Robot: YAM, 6 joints.
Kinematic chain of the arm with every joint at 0, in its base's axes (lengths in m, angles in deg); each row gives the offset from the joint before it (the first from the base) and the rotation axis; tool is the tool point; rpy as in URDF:
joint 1: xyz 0 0 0.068 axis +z
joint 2: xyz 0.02 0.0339 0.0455 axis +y
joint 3: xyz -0.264 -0.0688 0 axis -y
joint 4: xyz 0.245 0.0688 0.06 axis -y
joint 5: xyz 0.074 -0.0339 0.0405 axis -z
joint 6: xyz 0.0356 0 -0.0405 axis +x
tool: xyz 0 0 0 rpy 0 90 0
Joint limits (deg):
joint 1: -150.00..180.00
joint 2: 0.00..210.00
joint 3: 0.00..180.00
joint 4: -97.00..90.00
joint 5: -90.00..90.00
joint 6: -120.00..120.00
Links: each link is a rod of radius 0.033 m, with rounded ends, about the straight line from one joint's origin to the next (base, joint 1, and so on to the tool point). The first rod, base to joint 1, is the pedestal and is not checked.
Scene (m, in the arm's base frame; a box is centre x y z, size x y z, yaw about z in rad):
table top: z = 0
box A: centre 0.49 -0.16 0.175 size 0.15 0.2 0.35 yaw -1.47
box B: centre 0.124 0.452 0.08 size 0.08 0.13 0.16 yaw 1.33
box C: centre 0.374 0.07 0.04 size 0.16 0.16 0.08 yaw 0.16
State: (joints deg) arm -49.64 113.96 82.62 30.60 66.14 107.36
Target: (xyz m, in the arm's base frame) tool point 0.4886 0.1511 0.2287
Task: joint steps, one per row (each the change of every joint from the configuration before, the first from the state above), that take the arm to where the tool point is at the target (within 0.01 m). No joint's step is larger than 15 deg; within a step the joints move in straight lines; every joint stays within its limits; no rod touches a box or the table.
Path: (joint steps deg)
1: 13.49 -8.45 0.35 1.13 4.77 0.83
2: 13.50 -8.46 0.35 1.14 4.77 0.84
3: 13.49 -8.45 0.35 1.13 4.78 0.83
4: 13.49 -8.46 0.35 1.14 4.77 0.83
5: 13.49 -8.45 0.35 1.13 4.77 0.84
6: -2.87 13.06 -2.00 -5.05 -9.41 0.97
7: -2.87 13.06 -2.00 -5.05 -9.41 0.97
8: -2.87 13.06 -2.00 -5.05 -9.40 0.98
9: 5.72 8.56 7.72 5.02 -0.84 -3.55
10: 5.71 8.56 7.71 5.03 -0.84 -3.54

